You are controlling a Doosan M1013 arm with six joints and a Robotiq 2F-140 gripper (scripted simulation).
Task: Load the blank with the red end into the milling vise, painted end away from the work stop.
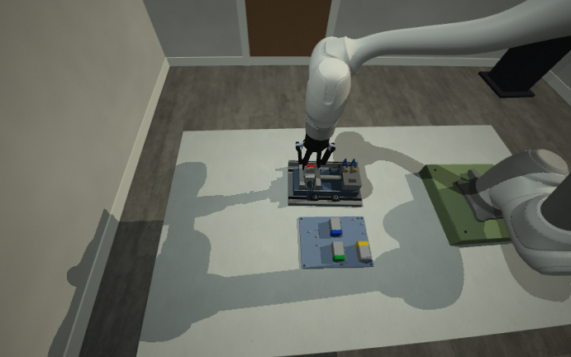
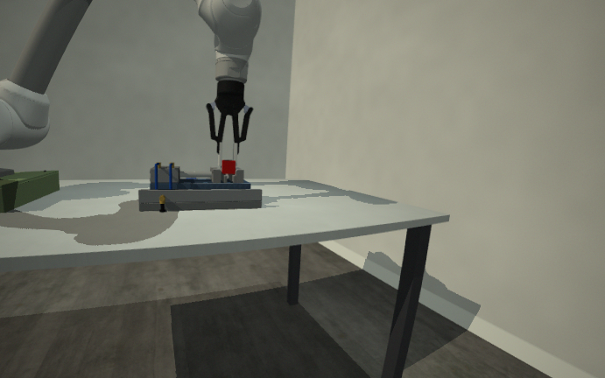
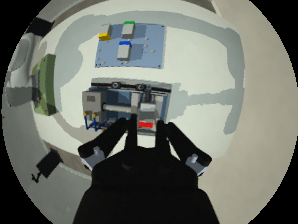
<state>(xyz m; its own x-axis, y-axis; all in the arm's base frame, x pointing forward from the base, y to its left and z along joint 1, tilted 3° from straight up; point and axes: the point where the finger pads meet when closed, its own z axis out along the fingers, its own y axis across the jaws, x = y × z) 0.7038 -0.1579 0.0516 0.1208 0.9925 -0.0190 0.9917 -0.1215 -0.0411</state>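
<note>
The red-ended blank is 3 cm below my hand. Round my hand: blue-ended blank 7 cm behind, 20 cm to the left, 11 cm below; hose block 17 cm behind, 2 cm to the left, 6 cm below; vise 7 cm behind, 1 cm to the left, 10 cm below.
</note>
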